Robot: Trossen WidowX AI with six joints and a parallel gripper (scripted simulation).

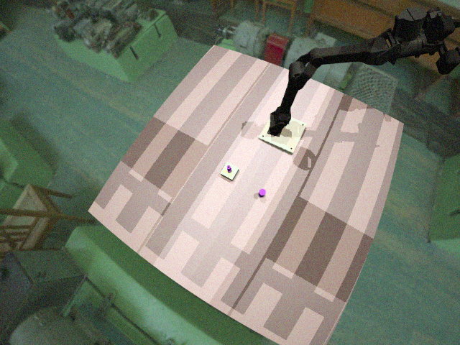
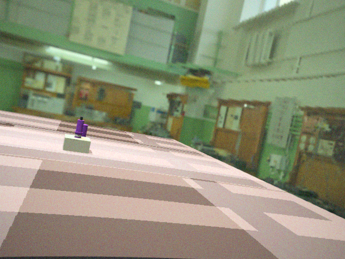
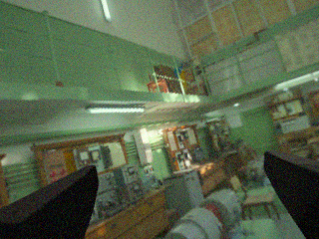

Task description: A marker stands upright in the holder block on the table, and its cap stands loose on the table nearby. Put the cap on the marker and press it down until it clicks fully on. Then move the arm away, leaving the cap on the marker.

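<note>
Now: gripper tip 49 cm short of the purple marker cap, 42 cm to the left of it and 57 cm above it. Also, from my gripper tip: holder block (44 cm ahead, 59 cm to the right, 59 cm below).
</note>
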